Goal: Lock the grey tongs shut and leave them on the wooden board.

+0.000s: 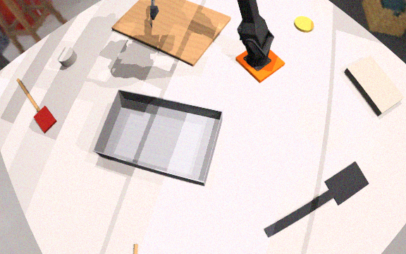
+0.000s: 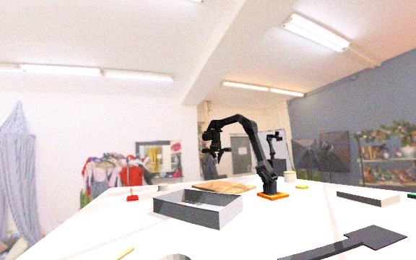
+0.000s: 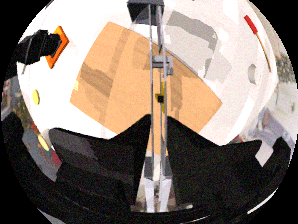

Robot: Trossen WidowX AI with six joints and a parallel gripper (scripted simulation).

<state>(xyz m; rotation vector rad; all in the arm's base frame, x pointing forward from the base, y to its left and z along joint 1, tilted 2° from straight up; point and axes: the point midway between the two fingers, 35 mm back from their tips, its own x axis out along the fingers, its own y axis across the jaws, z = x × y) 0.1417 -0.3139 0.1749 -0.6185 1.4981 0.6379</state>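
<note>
My gripper tip is 15 cm above the wooden board, 3 cm past it and 1 cm to the left of it. Also, from my gripper tip: grey roasting tin 32 cm to the left, 24 cm ahead, 13 cm below; white cylinder 33 cm ahead, 15 cm to the right, 14 cm below; yellow disc 39 cm behind, 31 cm to the left, 15 cm below.
</note>
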